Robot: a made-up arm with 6 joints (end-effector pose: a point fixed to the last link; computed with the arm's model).
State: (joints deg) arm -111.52 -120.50 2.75 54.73 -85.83 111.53
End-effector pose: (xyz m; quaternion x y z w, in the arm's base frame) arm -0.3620 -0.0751 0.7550 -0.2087 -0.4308 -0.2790 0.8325
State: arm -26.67 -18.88 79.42 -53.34 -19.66 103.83
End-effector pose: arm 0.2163 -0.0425 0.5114 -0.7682 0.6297 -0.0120 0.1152
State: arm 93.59 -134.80 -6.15 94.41 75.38 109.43
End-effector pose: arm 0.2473 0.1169 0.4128 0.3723 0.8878 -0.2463 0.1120
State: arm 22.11 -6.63 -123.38 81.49 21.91 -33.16
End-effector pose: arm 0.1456 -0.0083 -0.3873 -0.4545 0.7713 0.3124 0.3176
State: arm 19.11 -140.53 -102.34 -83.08 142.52 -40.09
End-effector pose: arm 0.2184 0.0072 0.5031 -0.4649 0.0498 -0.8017 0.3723
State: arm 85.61 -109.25 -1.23 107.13 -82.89 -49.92
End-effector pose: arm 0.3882 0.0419 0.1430 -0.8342 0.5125 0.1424 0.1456
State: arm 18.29 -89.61 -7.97 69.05 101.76 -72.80
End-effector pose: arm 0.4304 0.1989 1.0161 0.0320 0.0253 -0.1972 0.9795
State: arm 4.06 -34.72 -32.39 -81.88 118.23 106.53
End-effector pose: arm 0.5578 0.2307 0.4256 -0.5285 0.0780 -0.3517 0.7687
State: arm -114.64 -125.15 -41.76 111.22 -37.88 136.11
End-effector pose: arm -0.3426 -0.2604 0.5784 -0.0977 -0.2509 -0.0945 0.9584
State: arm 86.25 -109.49 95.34 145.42 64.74 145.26
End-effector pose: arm -0.1825 -0.3532 0.5954 0.7902 0.1205 -0.0776 0.5959
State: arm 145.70 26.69 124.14 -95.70 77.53 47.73
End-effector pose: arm -0.0221 0.3131 0.5854 -0.4406 -0.7450 -0.4972 0.0605
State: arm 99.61 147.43 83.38 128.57 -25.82 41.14
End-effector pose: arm -0.3294 -0.0233 0.7080 -0.2377 -0.8671 0.1878 0.3955
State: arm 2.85 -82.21 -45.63 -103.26 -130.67 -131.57
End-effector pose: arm -0.1106 0.4425 0.6298 -0.2659 0.0933 0.9481 0.1471
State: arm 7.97 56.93 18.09 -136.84 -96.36 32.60
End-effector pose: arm 0.0067 -0.5312 0.4437 0.1559 -0.9657 0.2036 0.0406
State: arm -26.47 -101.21 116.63 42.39 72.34 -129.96
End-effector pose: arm 0.6226 0.1411 0.6685 0.3852 0.5017 0.7188 0.2884
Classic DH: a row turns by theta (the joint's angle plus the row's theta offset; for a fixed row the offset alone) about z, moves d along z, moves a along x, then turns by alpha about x. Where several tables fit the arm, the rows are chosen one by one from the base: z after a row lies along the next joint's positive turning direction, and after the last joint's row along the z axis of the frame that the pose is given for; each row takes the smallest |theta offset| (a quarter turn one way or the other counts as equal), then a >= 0, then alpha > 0; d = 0 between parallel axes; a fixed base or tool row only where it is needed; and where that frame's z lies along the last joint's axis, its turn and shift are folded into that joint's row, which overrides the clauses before.
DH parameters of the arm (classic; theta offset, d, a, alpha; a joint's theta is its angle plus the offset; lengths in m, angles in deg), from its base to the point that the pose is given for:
base (fixed): 0 0 0 180
joint 1: 43.69 0 0.0927 0
joint 2: -43.69 -0.4 0.119 -90
joint 3: 90 0.028 0.162 -90
joint 4: -90 -0.283 0.061 90
joint 5: -90 0.04 0.149 -90
joint 6: 0 0 0.119 -90
tool (fixed): 0 0.322 0 0

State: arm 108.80 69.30 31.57 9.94 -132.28 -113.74
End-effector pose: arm -0.2901 -0.2021 0.2789 0.3099 0.8854 -0.2477 0.2423
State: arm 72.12 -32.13 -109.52 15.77 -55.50 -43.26
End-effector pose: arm 0.2424 0.0786 -0.1722 0.4378 0.7633 0.3760 0.2903
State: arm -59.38 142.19 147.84 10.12 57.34 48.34
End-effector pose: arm 0.0150 0.3620 0.1833 0.3323 0.8527 0.1668 0.3670
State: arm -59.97 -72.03 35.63 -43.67 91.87 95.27
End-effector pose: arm -0.0575 0.1497 0.7969 0.3914 -0.2917 0.1794 0.8541
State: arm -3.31 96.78 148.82 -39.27 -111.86 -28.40
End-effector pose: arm 0.1849 0.1894 0.0344 -0.9656 0.1560 0.1270 0.1649
